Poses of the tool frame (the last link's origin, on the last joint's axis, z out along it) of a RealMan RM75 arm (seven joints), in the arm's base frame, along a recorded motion.
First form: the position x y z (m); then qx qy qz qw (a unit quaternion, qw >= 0).
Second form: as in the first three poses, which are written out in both.
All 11 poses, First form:
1: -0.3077 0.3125 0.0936 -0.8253 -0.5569 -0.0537 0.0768
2: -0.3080 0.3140 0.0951 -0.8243 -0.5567 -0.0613 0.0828
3: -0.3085 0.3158 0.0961 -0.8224 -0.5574 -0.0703 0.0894
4: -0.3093 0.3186 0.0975 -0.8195 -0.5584 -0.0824 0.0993
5: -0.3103 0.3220 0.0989 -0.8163 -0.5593 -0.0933 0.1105
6: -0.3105 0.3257 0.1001 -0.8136 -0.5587 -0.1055 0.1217
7: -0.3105 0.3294 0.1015 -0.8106 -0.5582 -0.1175 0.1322
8: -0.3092 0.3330 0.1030 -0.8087 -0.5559 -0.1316 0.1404
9: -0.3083 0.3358 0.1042 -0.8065 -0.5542 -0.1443 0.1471
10: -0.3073 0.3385 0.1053 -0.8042 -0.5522 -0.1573 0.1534
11: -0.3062 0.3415 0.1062 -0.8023 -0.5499 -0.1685 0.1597
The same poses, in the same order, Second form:
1: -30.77 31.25 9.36 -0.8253 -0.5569 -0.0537 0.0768
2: -30.80 31.40 9.51 -0.8243 -0.5567 -0.0613 0.0828
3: -30.85 31.58 9.61 -0.8224 -0.5574 -0.0703 0.0894
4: -30.93 31.86 9.75 -0.8195 -0.5584 -0.0824 0.0993
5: -31.03 32.20 9.89 -0.8163 -0.5593 -0.0933 0.1105
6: -31.05 32.57 10.01 -0.8136 -0.5587 -0.1055 0.1217
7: -31.05 32.94 10.15 -0.8106 -0.5582 -0.1175 0.1322
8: -30.92 33.30 10.30 -0.8087 -0.5559 -0.1316 0.1404
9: -30.83 33.58 10.42 -0.8065 -0.5542 -0.1443 0.1471
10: -30.73 33.85 10.53 -0.8042 -0.5522 -0.1573 0.1534
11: -30.62 34.15 10.62 -0.8023 -0.5499 -0.1685 0.1597
